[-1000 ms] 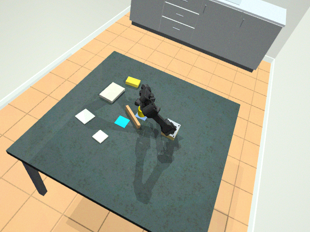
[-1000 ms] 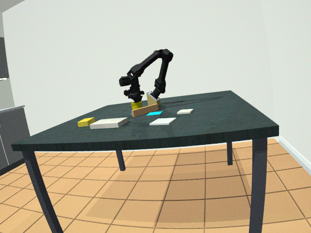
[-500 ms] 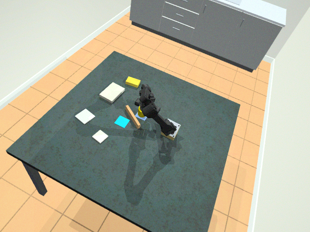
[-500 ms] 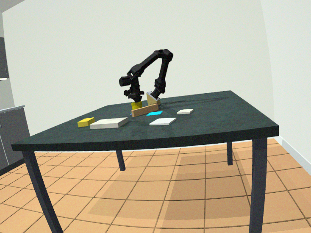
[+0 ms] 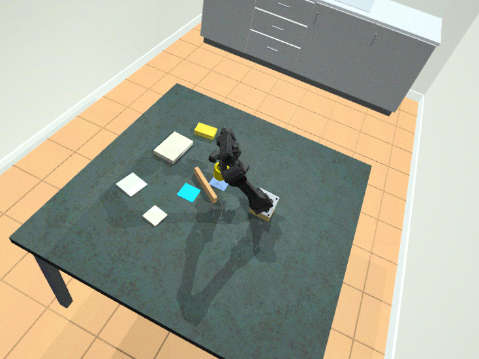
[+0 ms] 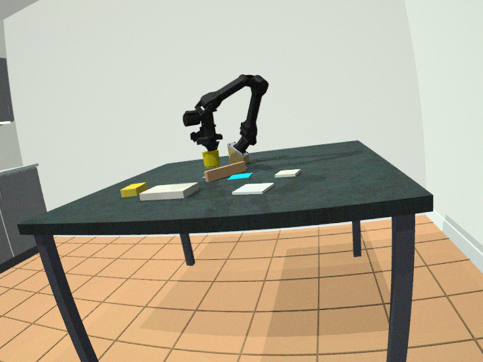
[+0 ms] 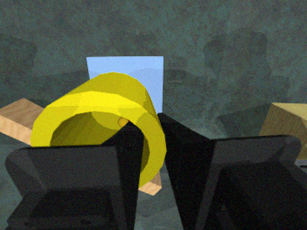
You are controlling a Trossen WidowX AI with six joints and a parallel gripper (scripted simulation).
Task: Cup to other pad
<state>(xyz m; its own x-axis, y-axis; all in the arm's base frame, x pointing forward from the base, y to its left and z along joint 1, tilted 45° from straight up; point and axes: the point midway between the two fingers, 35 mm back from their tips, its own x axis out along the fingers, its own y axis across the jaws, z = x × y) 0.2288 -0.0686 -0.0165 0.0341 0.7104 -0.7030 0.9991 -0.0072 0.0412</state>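
The cyan pad is 12 cm ahead of my gripper tip, 14 cm to the left of it and 8 cm below it. The rest, counted from my gripper tip: wooden bar (7 cm ahead, 7 cm to the left, 6 cm below); pale blue pad (2 cm ahead, 8 cm below); yellow cup (3 cm ahead).
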